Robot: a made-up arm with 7 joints. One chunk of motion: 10 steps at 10 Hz.
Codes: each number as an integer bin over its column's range. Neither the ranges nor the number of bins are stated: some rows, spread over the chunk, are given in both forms.
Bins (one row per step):
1: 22 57 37 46 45 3 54
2: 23 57 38 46 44 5 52
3: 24 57 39 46 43 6 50
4: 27 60 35 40 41 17 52
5: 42 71 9 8 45 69 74
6: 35 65 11 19 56 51 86
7: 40 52 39 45 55 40 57
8: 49 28 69 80 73 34 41
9: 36 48 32 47 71 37 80
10: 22 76 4 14 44 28 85
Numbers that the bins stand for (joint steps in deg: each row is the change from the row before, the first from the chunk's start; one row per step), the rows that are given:
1: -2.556 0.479 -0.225 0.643 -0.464 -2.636 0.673
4: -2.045 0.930 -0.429 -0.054 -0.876 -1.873 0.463
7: -0.719 -0.274 -0.021 0.527 0.567 -0.618 0.988
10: -2.556 3.338 -3.592 -3.074 -0.567 -1.273 3.929
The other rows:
2: -2.454 0.479 -0.123 0.643 -0.567 -2.527 0.463
3: -2.352 0.479 -0.021 0.643 -0.670 -2.473 0.253
5: -0.515 2.586 -3.082 -3.771 -0.464 0.964 2.774
6: -1.229 1.683 -2.878 -2.493 0.670 -0.018 4.034
8: 0.199 -3.886 3.039 4.593 2.421 -0.945 -0.693
9: -1.127 -0.876 -0.735 0.760 2.215 -0.782 3.404

